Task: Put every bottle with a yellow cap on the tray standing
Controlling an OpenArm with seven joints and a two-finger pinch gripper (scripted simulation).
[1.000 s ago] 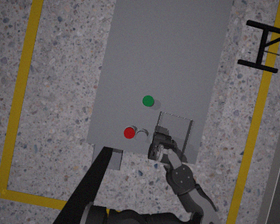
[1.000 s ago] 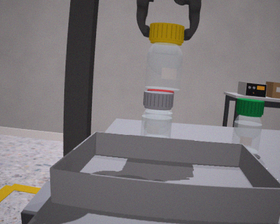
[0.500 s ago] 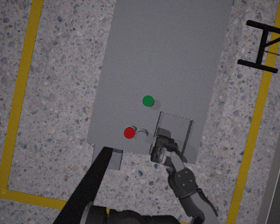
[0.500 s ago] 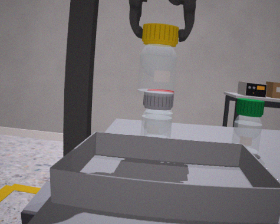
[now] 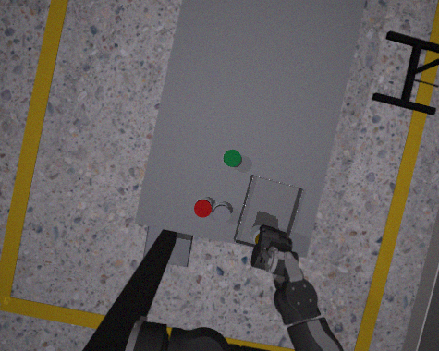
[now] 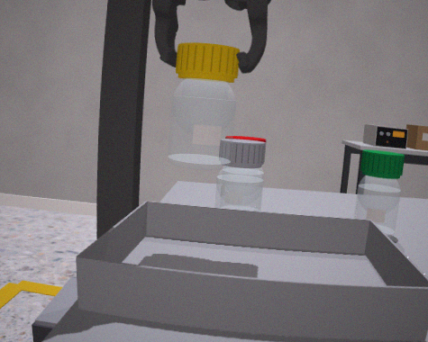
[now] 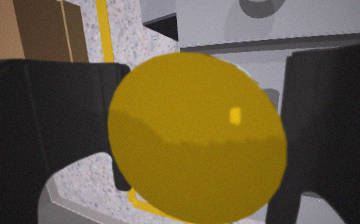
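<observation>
Now: the grey tray 50 mm ahead of my hand, 40 mm to the right of it and 170 mm below it. From my hand the other things lie so: yellow-capped bottle 50 mm below; grey-capped bottle 40 mm ahead, 130 mm to the left, 140 mm below; red-capped bottle 50 mm ahead, 190 mm to the left, 140 mm below.
</observation>
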